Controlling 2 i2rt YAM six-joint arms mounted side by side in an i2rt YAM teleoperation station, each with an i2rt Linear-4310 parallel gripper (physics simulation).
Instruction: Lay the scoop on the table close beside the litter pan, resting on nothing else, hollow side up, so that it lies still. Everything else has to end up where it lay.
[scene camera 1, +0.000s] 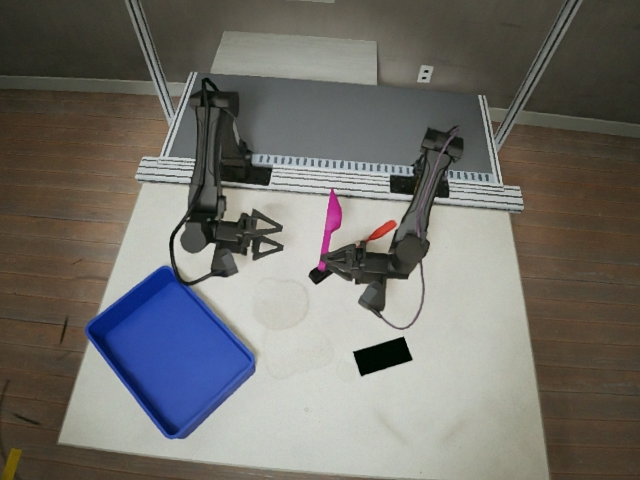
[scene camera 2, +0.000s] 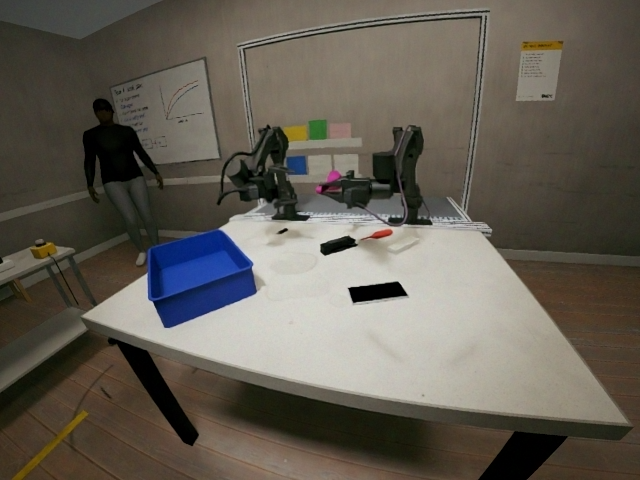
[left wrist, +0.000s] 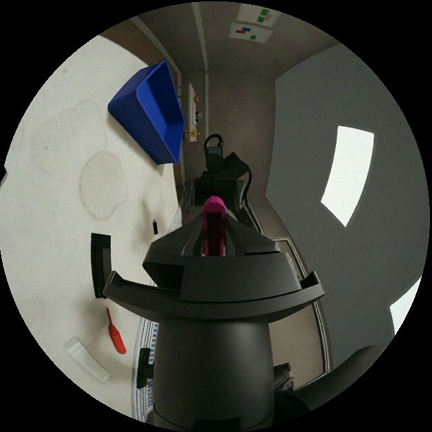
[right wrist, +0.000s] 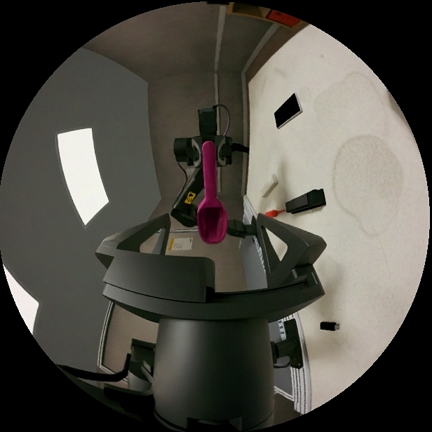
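Observation:
My left gripper is shut on the end of the scoop's handle and holds it high above the table. The magenta scoop has its bowl toward the robot's bases; its hollow faces sideways, toward my right gripper's camera. My right gripper is open and empty, in the air to the left of the scoop in scene camera 1. The blue litter pan stands at the left of the table in both scene views, apart from the scoop.
A black stapler-like block, a red screwdriver, a white block, a black slab and a small black stick lie on the table.

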